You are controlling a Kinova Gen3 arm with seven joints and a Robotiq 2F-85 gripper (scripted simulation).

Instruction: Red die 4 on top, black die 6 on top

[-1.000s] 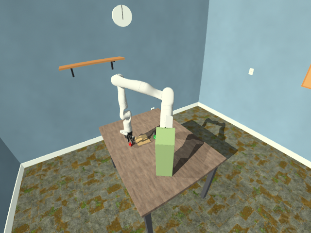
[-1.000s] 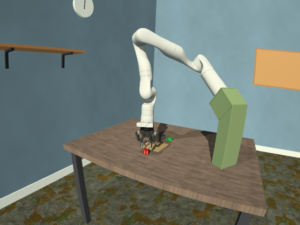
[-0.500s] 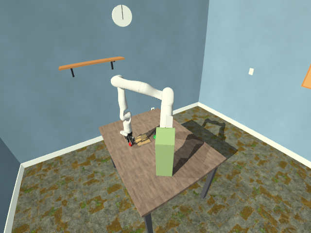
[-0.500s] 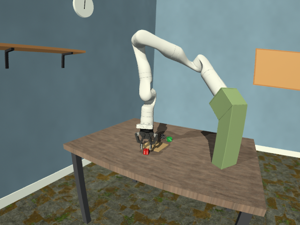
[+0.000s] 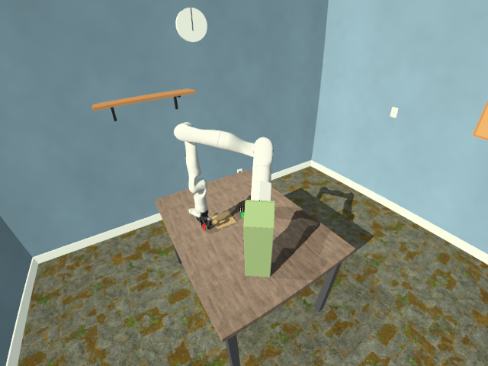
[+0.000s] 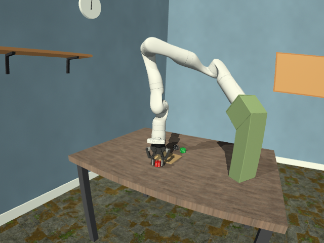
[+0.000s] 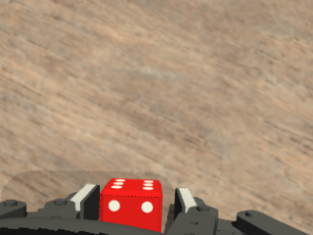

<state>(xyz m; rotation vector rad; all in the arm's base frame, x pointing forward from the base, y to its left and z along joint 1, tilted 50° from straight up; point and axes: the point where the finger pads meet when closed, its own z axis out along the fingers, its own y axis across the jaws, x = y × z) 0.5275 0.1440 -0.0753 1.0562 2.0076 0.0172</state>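
Now: hand 10 mm above the red die. Also, from my hand: black die 20 mm ahead, 300 mm to the right, 10 mm below; then tan mat 10 mm ahead, 140 mm to the right, 20 mm below; then green die 40 mm behind, 270 mm to the right, 10 mm below.
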